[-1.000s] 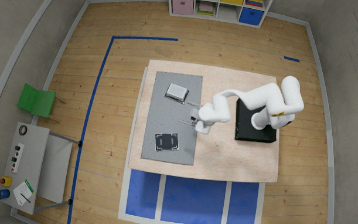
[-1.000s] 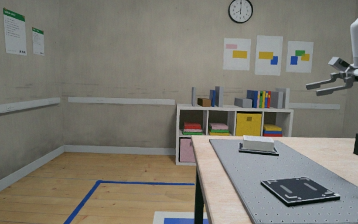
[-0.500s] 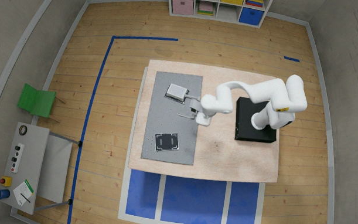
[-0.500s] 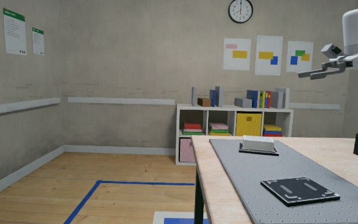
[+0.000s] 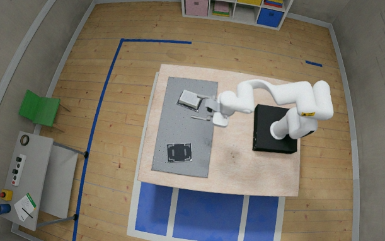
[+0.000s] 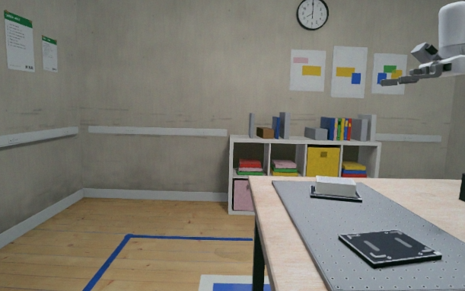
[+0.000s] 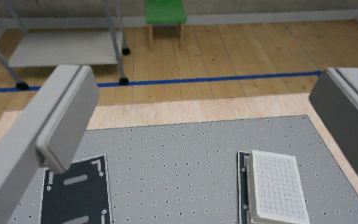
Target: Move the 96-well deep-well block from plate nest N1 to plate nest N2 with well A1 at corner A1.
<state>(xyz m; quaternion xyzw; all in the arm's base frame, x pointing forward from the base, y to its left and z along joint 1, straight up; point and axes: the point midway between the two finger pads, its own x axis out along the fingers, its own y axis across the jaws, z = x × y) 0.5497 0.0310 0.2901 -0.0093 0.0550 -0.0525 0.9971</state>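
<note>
Right now my hand is 8 cm short of the white 96-well deep-well block, 19 cm to the left of it and 34 cm above it.
</note>
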